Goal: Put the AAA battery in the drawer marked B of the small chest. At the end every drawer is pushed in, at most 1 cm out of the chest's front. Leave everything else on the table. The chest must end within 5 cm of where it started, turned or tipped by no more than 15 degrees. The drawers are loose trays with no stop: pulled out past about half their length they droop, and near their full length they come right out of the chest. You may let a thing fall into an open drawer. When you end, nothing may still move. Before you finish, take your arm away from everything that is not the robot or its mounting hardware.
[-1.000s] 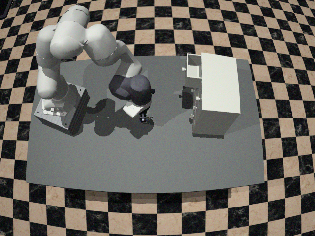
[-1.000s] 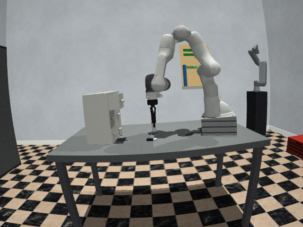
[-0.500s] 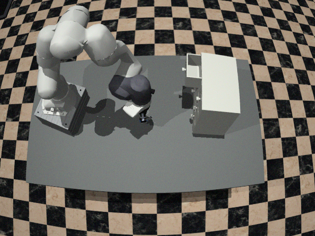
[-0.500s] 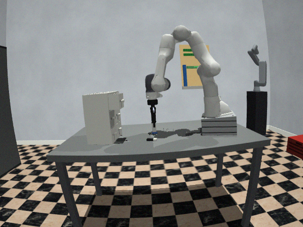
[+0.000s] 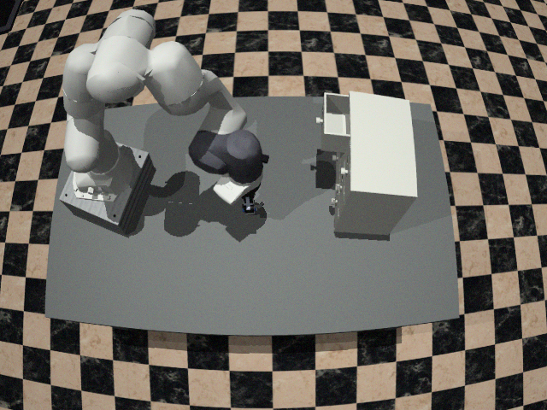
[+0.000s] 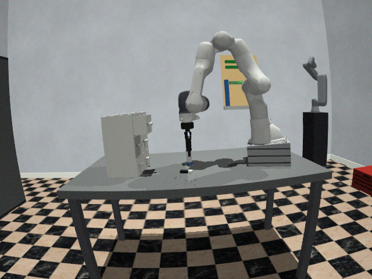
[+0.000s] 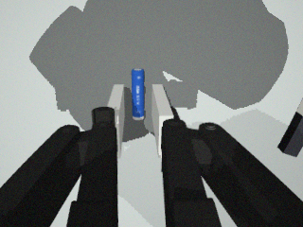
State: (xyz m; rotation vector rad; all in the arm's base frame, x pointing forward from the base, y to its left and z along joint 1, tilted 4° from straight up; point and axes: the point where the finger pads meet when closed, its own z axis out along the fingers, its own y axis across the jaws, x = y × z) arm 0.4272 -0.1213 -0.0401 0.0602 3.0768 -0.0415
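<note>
The blue AAA battery lies 5 cm below my hand. Round my hand: black-and-white block 17 cm to the left, 4 cm below, 4 cm ahead; drawer 30 cm ahead, 20 cm above, 12 cm to the left.
</note>
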